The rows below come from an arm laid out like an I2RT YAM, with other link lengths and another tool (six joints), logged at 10 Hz.
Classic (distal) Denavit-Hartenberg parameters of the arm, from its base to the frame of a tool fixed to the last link. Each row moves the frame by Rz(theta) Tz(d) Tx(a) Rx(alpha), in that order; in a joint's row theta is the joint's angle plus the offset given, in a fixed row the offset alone. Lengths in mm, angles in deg.
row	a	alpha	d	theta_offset
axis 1	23.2	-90.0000	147.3	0.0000
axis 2	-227.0	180.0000	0.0	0.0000
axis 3	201.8	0.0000	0.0	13.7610
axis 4	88.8	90.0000	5.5	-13.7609
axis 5	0.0	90.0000	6.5	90.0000
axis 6	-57.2	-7.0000	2.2	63.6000
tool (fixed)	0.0	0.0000	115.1	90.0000
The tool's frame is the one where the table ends.
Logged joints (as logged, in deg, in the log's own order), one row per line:
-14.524 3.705 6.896 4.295 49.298 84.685
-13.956 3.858 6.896 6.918 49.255 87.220
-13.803 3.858 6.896 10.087 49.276 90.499
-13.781 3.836 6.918 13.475 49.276 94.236
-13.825 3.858 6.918 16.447 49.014 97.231
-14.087 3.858 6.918 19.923 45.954 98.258
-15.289 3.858 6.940 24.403 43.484 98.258
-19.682 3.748 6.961 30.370 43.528 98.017
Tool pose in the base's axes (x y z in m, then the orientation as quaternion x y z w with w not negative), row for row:
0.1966 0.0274 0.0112 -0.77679 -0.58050 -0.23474 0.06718
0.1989 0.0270 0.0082 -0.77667 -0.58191 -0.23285 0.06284
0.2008 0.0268 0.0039 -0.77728 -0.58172 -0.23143 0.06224
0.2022 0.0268 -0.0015 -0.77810 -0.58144 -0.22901 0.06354
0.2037 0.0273 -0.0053 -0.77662 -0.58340 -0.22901 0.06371
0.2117 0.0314 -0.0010 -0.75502 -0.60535 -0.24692 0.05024
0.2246 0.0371 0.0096 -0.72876 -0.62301 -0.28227 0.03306
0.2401 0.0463 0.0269 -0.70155 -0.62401 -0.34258 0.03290
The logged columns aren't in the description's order. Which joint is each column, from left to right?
Columns, left to right: axis 5, axis 1, axis 3, axis 4, axis 6, axis 2.
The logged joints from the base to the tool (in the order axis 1, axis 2, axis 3, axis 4, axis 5, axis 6), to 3 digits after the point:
3.705 84.685 6.896 4.295 -14.524 49.298
3.858 87.220 6.896 6.918 -13.956 49.255
3.858 90.499 6.896 10.087 -13.803 49.276
3.836 94.236 6.918 13.475 -13.781 49.276
3.858 97.231 6.918 16.447 -13.825 49.014
3.858 98.258 6.918 19.923 -14.087 45.954
3.858 98.258 6.940 24.403 -15.289 43.484
3.748 98.017 6.961 30.370 -19.682 43.528

